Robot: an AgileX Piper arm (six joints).
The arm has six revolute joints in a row. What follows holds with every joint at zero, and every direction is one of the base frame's. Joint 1 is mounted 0.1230 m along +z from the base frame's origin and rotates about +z. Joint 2 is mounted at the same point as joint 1 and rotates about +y. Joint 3 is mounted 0.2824 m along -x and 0.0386 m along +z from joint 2 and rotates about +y. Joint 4 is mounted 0.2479 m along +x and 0.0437 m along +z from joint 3 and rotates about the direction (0.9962, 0, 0.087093). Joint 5 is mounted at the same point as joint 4 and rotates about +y. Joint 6 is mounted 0.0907 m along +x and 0.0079 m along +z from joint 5 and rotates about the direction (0.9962, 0, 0.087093). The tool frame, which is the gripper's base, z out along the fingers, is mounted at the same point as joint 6; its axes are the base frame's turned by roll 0.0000, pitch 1.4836 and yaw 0.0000 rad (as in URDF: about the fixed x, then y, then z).
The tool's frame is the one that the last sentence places.
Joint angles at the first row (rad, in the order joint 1, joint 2, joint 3, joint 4, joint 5, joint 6):
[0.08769, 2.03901, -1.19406, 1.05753, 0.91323, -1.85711]
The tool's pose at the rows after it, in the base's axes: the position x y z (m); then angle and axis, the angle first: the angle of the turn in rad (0 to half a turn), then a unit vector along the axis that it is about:
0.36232 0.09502 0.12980 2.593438 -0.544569 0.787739 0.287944
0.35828 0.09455 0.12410 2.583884 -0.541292 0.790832 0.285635
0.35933 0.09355 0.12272 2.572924 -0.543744 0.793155 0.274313
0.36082 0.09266 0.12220 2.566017 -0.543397 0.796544 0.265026
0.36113 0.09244 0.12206 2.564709 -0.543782 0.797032 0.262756
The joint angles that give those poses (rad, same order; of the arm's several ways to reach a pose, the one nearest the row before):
[0.08768, 2.03901, -1.15451, 1.09123, 0.89285, -1.89856]
[0.08769, 2.03901, -1.12318, 1.12613, 0.86948, -1.93845]
[0.08770, 2.03903, -1.11888, 1.13407, 0.84492, -1.95697]
[0.08769, 2.03900, -1.11884, 1.13707, 0.82507, -1.96199]
[0.08769, 2.03902, -1.11887, 1.13706, 0.82068, -1.96362]

